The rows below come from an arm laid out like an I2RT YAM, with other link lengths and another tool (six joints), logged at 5 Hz.
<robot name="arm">
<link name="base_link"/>
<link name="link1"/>
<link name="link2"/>
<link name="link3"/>
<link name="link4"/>
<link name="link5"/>
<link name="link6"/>
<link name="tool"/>
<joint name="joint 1" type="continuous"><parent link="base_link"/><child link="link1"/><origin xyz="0 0 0.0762" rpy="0 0 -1.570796"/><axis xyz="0 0 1"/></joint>
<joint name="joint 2" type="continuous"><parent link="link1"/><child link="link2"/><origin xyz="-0.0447 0.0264 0.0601" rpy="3.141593 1.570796 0"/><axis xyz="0 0 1"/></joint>
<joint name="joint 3" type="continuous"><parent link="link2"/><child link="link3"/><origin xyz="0 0.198 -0.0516" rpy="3.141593 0 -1.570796"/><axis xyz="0 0 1"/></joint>
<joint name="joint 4" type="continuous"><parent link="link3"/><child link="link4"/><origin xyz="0.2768 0.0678 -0.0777" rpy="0 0 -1.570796"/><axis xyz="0 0 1"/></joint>
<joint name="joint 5" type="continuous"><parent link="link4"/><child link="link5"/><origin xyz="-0.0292 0.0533 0.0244" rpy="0 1.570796 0"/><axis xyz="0 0 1"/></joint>
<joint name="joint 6" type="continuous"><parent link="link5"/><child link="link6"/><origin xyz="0 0.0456 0.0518" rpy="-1.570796 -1.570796 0"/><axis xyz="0 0 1"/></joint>
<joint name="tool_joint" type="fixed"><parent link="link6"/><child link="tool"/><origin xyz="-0.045 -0.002 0.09" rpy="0 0.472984 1.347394"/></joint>
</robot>
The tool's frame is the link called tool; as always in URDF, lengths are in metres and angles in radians. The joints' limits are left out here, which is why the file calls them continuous.
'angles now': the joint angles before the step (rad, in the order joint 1, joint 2, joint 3, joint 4, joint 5, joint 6). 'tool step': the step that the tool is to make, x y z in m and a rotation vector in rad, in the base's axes. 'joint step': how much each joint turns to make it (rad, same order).
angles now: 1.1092 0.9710 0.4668 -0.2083 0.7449 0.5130
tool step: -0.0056 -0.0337 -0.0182 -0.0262 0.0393 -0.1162
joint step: -0.0063 -0.0697 -0.0737 -0.1293 0.0618 0.1315
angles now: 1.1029 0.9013 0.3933 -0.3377 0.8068 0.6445
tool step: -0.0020 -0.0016 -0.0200 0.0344 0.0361 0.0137
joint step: -0.0083 -0.0001 -0.0570 0.0560 -0.0504 0.0215
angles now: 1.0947 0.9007 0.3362 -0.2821 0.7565 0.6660
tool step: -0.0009 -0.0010 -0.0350 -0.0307 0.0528 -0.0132
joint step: 0.0001 0.1542 -0.0106 0.0845 -0.0170 0.0424
